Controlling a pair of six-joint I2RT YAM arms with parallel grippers.
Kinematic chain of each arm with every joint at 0, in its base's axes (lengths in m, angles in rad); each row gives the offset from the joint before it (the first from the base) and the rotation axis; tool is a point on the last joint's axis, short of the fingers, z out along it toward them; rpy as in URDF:
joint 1: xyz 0 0 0.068 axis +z
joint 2: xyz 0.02 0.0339 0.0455 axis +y
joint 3: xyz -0.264 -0.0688 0 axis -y
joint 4: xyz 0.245 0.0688 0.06 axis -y
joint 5: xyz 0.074 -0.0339 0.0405 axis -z
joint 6: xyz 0.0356 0 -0.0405 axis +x
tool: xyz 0 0 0 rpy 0 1.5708 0
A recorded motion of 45 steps. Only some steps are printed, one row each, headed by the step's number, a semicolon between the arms.
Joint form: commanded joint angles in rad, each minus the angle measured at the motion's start. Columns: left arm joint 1, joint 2, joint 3, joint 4, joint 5, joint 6; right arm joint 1, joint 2, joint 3, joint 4, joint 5, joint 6.
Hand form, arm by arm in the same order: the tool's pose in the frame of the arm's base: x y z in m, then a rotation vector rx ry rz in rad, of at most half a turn. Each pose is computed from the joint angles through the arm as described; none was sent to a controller.
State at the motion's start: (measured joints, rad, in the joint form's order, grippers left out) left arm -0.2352 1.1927 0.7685 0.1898 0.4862 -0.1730; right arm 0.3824 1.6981 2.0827 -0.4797 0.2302 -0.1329
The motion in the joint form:
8: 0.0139 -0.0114 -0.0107 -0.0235 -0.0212 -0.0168; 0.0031 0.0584 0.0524 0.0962 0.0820 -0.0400
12: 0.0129 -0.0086 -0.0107 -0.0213 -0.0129 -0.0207; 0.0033 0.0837 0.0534 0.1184 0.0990 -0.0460
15: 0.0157 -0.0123 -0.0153 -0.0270 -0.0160 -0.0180; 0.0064 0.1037 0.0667 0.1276 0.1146 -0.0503
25: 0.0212 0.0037 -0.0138 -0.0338 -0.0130 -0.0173; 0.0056 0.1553 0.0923 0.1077 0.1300 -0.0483
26: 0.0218 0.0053 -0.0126 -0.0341 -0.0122 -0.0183; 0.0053 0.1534 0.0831 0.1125 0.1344 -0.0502
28: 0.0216 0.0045 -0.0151 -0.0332 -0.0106 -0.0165; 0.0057 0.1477 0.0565 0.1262 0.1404 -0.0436
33: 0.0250 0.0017 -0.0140 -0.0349 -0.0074 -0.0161; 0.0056 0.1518 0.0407 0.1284 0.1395 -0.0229
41: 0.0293 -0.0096 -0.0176 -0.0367 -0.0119 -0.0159; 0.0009 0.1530 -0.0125 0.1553 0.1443 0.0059
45: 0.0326 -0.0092 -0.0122 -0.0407 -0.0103 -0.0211; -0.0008 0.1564 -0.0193 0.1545 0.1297 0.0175
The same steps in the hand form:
8: 0.2600 -0.0749 0.2848 0.3626 1.8230 -0.7116; 0.3582 0.1335 0.5187 -0.1947 1.5639 -0.0793
12: 0.2603 -0.0755 0.2844 0.3659 1.8237 -0.7225; 0.3675 0.1368 0.5122 -0.1871 1.5671 -0.0977
15: 0.2595 -0.0744 0.2831 0.3625 1.8301 -0.7166; 0.3727 0.1397 0.5099 -0.1798 1.5658 -0.1103
25: 0.2623 -0.0736 0.2789 0.3569 1.8514 -0.7171; 0.3882 0.1451 0.4960 -0.1829 1.6092 -0.1324
26: 0.2627 -0.0736 0.2789 0.3558 1.8524 -0.7182; 0.3887 0.1450 0.4943 -0.1818 1.6118 -0.1382
28: 0.2624 -0.0736 0.2784 0.3587 1.8525 -0.7187; 0.3898 0.1454 0.4894 -0.1749 1.6192 -0.1395
33: 0.2621 -0.0727 0.2793 0.3584 1.8500 -0.7188; 0.3930 0.1467 0.4829 -0.1652 1.6365 -0.1273
41: 0.2604 -0.0710 0.2807 0.3523 1.8447 -0.7110; 0.3997 0.1471 0.4678 -0.1439 1.6640 -0.1200
45: 0.2609 -0.0702 0.2820 0.3458 1.8452 -0.7137; 0.4016 0.1477 0.4640 -0.1477 1.6742 -0.1032

